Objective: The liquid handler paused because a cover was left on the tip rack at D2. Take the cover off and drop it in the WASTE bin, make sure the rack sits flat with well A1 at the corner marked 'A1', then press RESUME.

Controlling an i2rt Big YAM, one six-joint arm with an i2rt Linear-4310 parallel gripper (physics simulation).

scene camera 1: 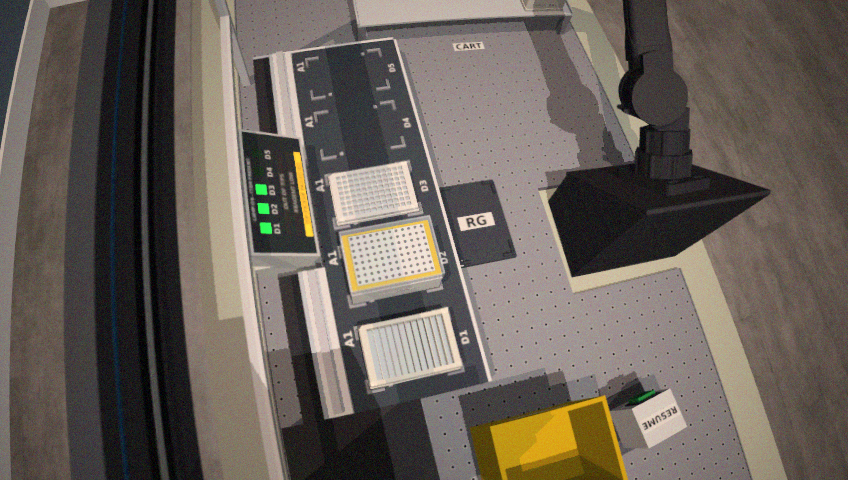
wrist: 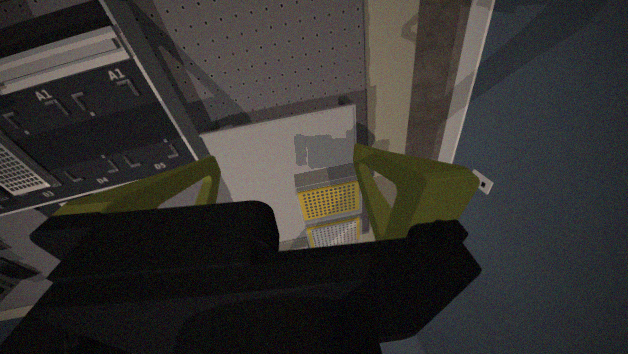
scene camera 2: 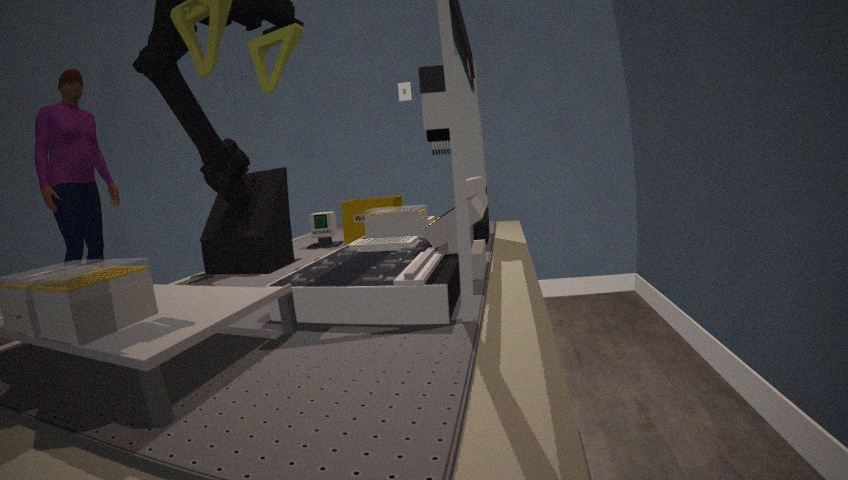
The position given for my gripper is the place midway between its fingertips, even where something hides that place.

Observation:
My gripper (scene camera 2: 240, 84) is open, holding nothing. Also in view: a cart shelf (scene camera 1: 364, 20).
My gripper is seen too in the wrist view (wrist: 286, 157). The cart shelf is seen too in the wrist view (wrist: 258, 163).

